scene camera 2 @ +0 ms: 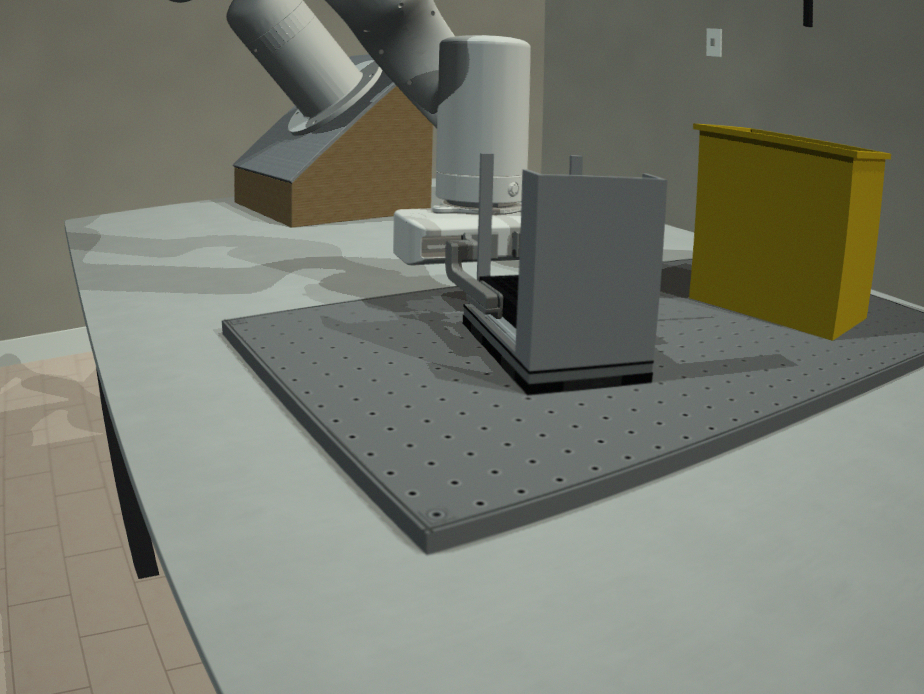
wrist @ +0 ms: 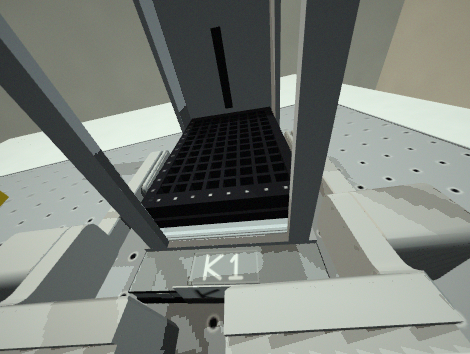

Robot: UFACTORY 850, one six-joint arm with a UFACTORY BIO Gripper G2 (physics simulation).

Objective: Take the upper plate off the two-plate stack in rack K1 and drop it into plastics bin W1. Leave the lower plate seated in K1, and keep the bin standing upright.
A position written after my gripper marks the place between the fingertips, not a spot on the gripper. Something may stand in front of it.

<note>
In view: my gripper [wrist: 226, 150], a yellow plastics bin W1 [scene camera 2: 786, 227], a black plate [scene camera 2: 507, 285] and a clear plate [wrist: 271, 226].
The black plate is seen too in the wrist view [wrist: 234, 167].
</note>
